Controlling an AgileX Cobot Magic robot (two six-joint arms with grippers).
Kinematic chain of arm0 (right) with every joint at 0, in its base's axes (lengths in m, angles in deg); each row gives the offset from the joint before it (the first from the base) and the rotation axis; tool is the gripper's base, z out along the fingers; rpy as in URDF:
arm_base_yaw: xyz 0 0 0.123 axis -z
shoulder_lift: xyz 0 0 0 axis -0.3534 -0.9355 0
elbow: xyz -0.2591 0.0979 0.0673 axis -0.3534 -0.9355 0
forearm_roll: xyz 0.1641 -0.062 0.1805 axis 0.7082 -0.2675 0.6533
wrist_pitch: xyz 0 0 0 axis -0.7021 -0.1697 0.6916
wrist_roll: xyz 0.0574 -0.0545 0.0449 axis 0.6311 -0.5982 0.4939
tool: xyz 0 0 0 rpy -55.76 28.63 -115.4
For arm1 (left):
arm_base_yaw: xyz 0 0 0.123 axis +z
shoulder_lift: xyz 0 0 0 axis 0.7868 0.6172 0
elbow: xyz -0.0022 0.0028 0.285 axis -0.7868 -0.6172 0
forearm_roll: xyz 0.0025 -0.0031 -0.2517 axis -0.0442 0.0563 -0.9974
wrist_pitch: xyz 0 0 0 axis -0.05 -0.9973 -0.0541
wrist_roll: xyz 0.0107 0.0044 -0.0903 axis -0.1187 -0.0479 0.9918
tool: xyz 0 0 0 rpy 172.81 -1.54 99.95
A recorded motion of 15 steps. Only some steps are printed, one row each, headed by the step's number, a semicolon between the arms.
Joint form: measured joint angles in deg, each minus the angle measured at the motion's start. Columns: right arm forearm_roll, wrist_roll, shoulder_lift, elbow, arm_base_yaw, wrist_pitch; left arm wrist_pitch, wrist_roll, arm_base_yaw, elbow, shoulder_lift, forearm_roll.
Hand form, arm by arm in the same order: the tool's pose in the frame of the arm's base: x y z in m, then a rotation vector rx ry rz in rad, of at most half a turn. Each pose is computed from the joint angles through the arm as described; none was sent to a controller.
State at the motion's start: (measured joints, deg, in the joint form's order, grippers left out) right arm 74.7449 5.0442 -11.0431 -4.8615 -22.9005 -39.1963; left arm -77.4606 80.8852 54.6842 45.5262 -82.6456 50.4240
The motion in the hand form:
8: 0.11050 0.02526 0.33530 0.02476 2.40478 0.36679; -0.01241 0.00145 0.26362 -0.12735 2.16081 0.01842
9: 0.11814 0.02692 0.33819 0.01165 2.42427 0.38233; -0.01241 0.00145 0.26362 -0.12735 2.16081 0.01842
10: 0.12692 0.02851 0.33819 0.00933 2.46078 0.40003; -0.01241 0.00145 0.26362 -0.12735 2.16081 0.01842
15: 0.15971 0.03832 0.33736 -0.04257 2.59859 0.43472; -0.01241 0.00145 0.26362 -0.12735 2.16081 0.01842
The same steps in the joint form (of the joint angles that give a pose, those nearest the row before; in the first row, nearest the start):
8: 6.87 -0.84 -23.22 8.56 0.00 1.97; 0.00 0.00 0.00 0.00 0.00 0.00
9: 7.82 -1.68 -25.45 10.00 0.00 1.46; 0.00 0.00 0.00 0.00 0.00 0.00
10: 8.62 -2.03 -28.05 11.15 0.00 0.65; 0.00 0.00 0.00 0.00 0.00 0.00
15: 8.96 -1.96 -37.74 16.20 -2.62 -2.50; 0.00 0.00 0.00 0.00 0.00 0.00

